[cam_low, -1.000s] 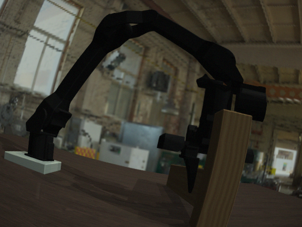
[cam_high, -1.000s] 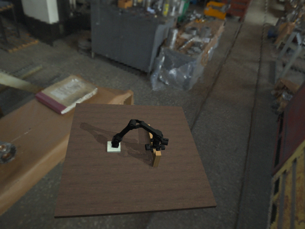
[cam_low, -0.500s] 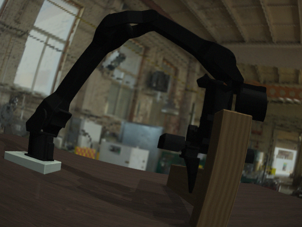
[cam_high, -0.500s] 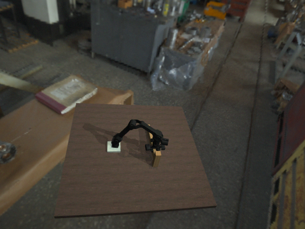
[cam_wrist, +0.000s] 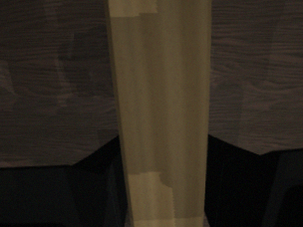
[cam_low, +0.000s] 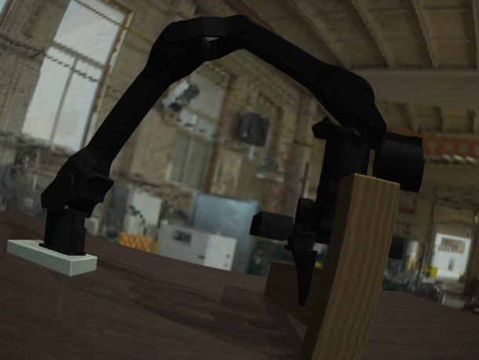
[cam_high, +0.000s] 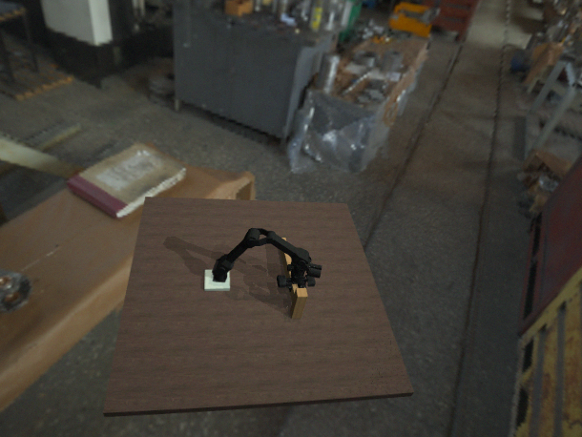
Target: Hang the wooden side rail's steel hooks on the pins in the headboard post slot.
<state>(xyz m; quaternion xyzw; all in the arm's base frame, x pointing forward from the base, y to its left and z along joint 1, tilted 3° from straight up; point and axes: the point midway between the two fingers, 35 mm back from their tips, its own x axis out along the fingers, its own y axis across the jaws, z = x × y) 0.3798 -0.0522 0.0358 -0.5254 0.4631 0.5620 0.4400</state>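
The wooden headboard post lies 110 mm to the right of my gripper tip, 40 mm above it and 20 mm ahead of it.
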